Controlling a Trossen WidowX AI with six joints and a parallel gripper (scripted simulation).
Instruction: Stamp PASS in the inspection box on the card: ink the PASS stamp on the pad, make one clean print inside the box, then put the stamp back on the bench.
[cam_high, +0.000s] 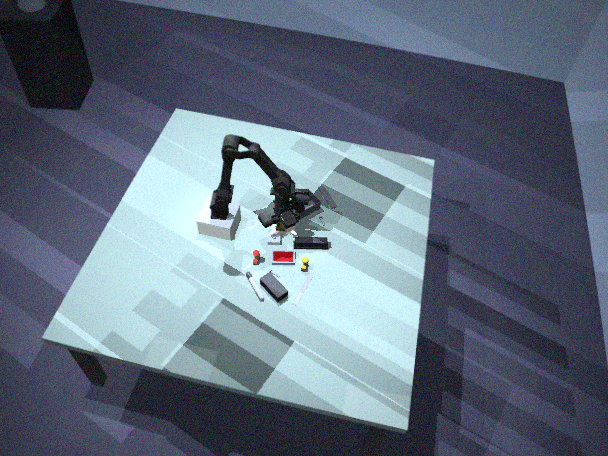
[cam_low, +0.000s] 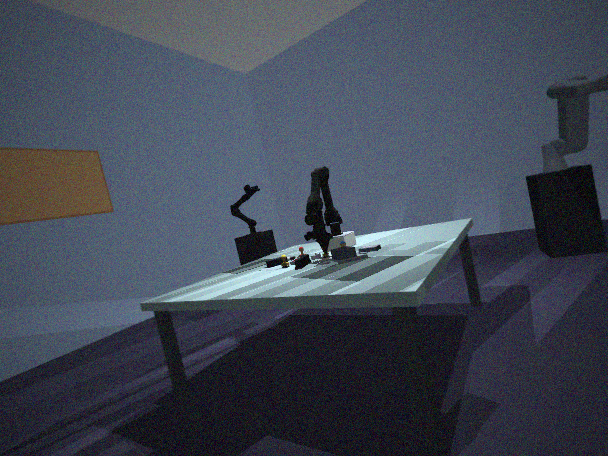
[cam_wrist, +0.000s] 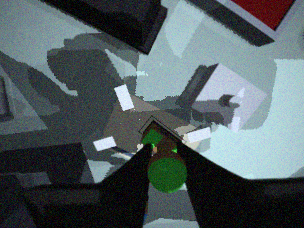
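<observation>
The green-knobbed stamp lies right at my gripper tip. Also, from my gripper tip: card: 30 mm below, 10 mm to the left, 10 mm ahead; then grey tile: 60 mm to the right, 20 mm behind, 10 mm below; then blue stamp: 100 mm to the left, 10 mm behind.
</observation>
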